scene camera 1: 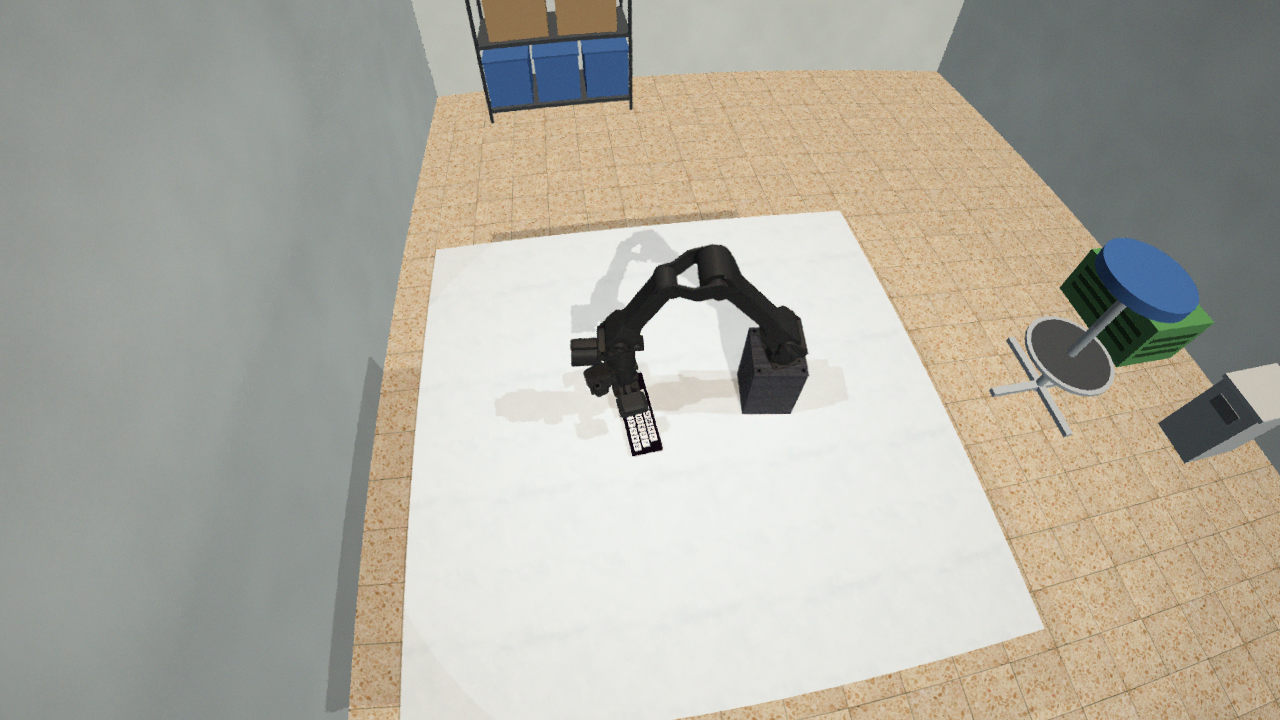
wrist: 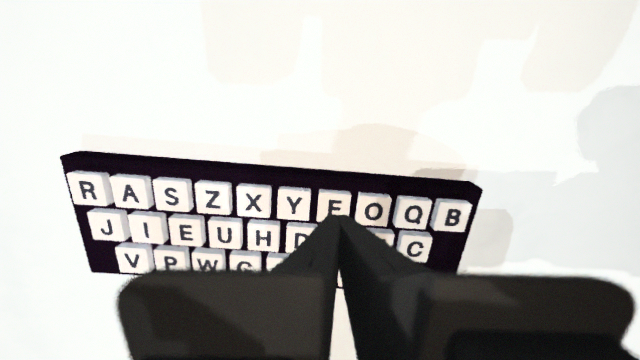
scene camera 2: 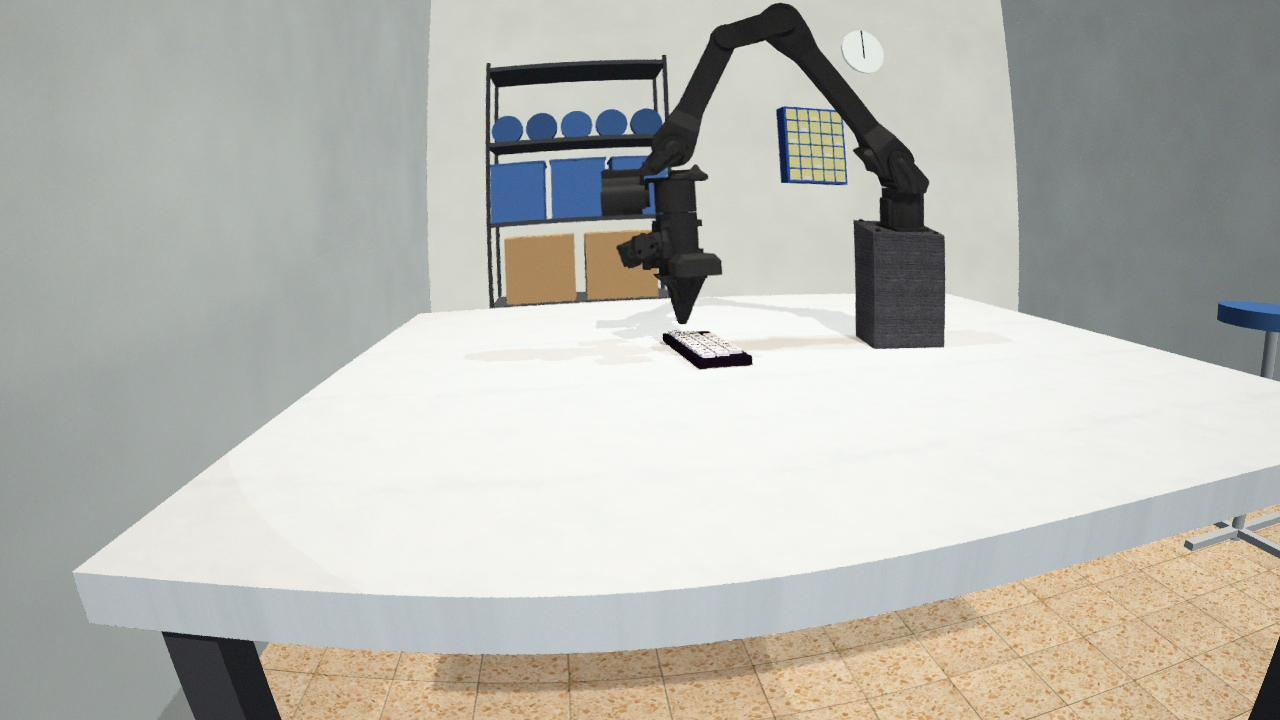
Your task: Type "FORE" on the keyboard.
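Where they show: gripper, fingertip midpoint: (scene camera 1: 625, 397) (wrist: 336, 224) (scene camera 2: 682, 324); arm's base, origin of the base link: (scene camera 1: 781, 354) (scene camera 2: 903, 228).
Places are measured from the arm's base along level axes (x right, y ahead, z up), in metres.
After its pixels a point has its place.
Note:
The dark keyboard (scene camera 1: 646, 450) @(z -0.162, x -0.064, y 0.323 m) (scene camera 2: 723, 361) @(z -0.167, x -0.067, y 0.324 m) (wrist: 270, 175) @(z -0.163, x 0.038, y 0.349 m) with white letter keys lies on the table. In the wrist view, the F key (wrist: 334, 204) @(z -0.157, x 0.070, y 0.336 m) is in the top row, its lower part hidden by the fingertips. The O key (wrist: 373, 212) @(z -0.157, x 0.090, y 0.333 m) is just right of it, the R key (wrist: 88, 190) @(z -0.157, x -0.050, y 0.340 m) is at the row's left end, and the E key (wrist: 186, 232) @(z -0.157, x -0.006, y 0.318 m) is in the middle row. My gripper (scene camera 2: 682, 320) @(z -0.139, x 0.071, y 0.336 m) (wrist: 336, 224) @(z -0.139, x 0.071, y 0.336 m) is shut and empty, pointing down. In scene camera 2 its tips are a little above the keyboard's far part. The fingers hide several lower keys.
The white table (scene camera 1: 716, 537) @(z -0.175, x -0.292, y 0.236 m) (scene camera 2: 537, 465) @(z -0.175, x -0.359, y 0.580 m) carries the arm's dark base block (scene camera 1: 768, 389) @(z -0.063, x -0.042, y 0.037 m) (scene camera 2: 899, 286) @(z -0.084, x -0.042, y 0.038 m), right of the keyboard in the scene views. Beyond the table are a shelf unit (scene camera 2: 577, 71), a blue stool (scene camera 1: 1146, 279) (scene camera 2: 1253, 315) and a green crate (scene camera 1: 1163, 344).

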